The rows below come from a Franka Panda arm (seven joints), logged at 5 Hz.
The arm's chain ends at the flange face. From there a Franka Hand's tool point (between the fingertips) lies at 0.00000 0.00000 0.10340 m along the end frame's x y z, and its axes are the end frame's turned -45 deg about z.
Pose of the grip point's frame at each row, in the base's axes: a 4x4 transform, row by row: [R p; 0 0 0 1], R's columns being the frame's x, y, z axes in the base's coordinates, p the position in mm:
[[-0.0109, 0.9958, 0.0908, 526.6], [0.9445, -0.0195, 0.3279, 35.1], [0.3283, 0.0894, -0.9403, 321.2], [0, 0, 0, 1]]
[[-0.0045, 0.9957, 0.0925, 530.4], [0.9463, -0.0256, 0.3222, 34.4], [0.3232, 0.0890, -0.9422, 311.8], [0, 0, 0, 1]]
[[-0.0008, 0.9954, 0.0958, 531.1], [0.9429, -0.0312, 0.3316, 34.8], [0.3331, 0.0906, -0.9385, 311.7], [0, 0, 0, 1]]
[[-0.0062, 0.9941, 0.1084, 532.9], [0.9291, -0.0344, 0.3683, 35.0], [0.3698, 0.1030, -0.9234, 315.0], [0, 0, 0, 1]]
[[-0.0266, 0.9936, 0.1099, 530.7], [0.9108, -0.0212, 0.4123, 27.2], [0.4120, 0.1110, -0.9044, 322.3], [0, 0, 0, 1]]
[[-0.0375, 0.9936, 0.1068, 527.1], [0.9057, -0.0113, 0.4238, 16.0], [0.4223, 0.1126, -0.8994, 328.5], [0, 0, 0, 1]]
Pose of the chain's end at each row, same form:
[[0.6964, 0.7118, 0.0908, 517.2], [0.6541, -0.6817, 0.3279, 1.2], [0.2954, -0.1689, -0.9403, 418.4], [0, 0, 0, 1]]
[[0.7009, 0.7072, 0.0925, 520.8], [0.6510, -0.6872, 0.3222, 1.1], [0.2915, -0.1656, -0.9422, 409.2], [0, 0, 0, 1]]
[[0.7033, 0.7044, 0.0958, 521.2], [0.6447, -0.6888, 0.3316, 0.5], [0.2996, -0.1715, -0.9385, 408.7], [0, 0, 0, 1]]
[[0.6986, 0.7073, 0.1084, 521.7], [0.6326, -0.6813, 0.3683, -3.1], [0.3343, -0.1887, -0.9234, 410.5], [0, 0, 0, 1]]
[[0.6838, 0.7214, 0.1099, 519.3], [0.6290, -0.6590, 0.4123, -15.4], [0.3698, -0.2128, -0.9044, 415.8], [0, 0, 0, 1]]
[[0.6761, 0.7291, 0.1068, 516.1], [0.6324, -0.6484, 0.4238, -27.8], [0.3782, -0.2190, -0.8994, 421.5], [0, 0, 0, 1]]

